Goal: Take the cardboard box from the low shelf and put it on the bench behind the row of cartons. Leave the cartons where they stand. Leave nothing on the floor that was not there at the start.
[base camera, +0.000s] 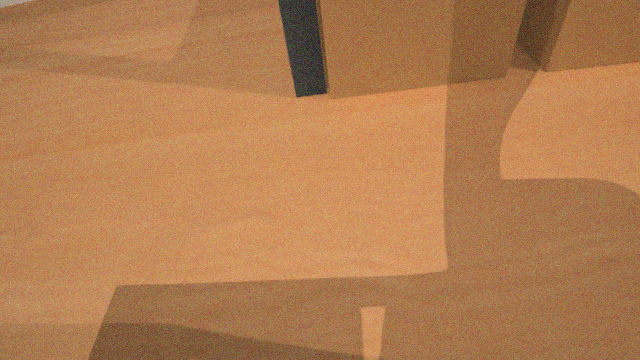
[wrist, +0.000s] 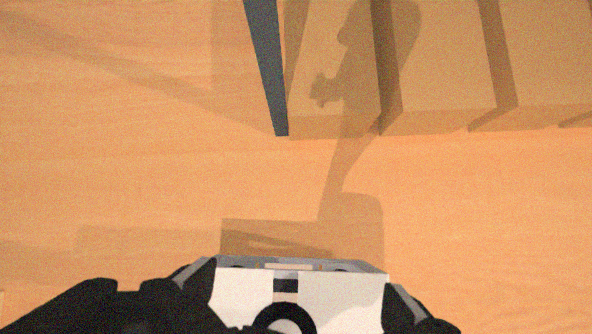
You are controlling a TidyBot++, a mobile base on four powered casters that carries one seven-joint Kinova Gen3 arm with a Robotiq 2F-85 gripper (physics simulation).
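Frame: origin at the arm's base, x left, y back, z up, level; metres.
Where they show: gripper, fingertip midpoint: (wrist: 297,288).
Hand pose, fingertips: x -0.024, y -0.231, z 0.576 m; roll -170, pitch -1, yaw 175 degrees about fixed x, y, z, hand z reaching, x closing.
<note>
After its pixels a point has its place.
My gripper (wrist: 297,288) @(x -0.024, y -0.231, z 0.576 m) is open and empty; its two dark fingers with grey pads show at the bottom left and bottom right of the wrist view. It points down at the wooden floor (wrist: 160,173) @(x 0.518, y -0.438, z -0.397 m) (base camera: 224,188) @(x 0.161, y -0.409, z -0.396 m), above my own white and grey base (wrist: 243,290) @(x 0.100, y -0.102, z -0.014 m). The shadow of my arm and gripper falls across the floor ahead.
A dark, thin furniture leg (base camera: 303,49) @(x 0.050, y -0.604, z -0.313 m) (wrist: 267,64) @(x 0.054, y -0.604, z 0.145 m) stands on the floor ahead, a little left of centre. Broad shadows of furniture lie across the floor to its right and at the front of the base camera view.
</note>
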